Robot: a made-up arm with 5 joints. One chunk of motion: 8 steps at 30 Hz.
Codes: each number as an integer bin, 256 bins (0 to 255) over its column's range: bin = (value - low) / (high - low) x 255, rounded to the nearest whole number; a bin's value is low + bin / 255 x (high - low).
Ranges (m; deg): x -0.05..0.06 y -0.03..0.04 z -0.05..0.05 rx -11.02..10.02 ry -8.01..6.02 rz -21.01..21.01
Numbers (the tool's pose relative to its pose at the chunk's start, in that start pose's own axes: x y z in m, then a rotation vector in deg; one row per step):
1: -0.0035 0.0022 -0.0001 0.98 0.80 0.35
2: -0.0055 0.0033 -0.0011 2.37 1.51 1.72
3: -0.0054 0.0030 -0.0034 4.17 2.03 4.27
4: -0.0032 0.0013 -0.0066 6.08 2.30 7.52
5: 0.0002 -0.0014 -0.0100 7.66 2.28 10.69
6: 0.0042 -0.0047 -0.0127 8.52 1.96 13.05
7: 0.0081 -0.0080 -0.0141 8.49 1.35 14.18
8: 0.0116 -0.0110 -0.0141 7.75 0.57 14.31
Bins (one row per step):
1: 108 117 127 145 160 130
2: 103 121 125 162 173 138
3: 103 120 119 184 182 153
4: 108 114 111 207 187 173
5: 116 104 102 226 187 192
6: 126 92 95 237 181 207
7: 135 80 92 236 170 214
8: 143 69 92 227 156 214

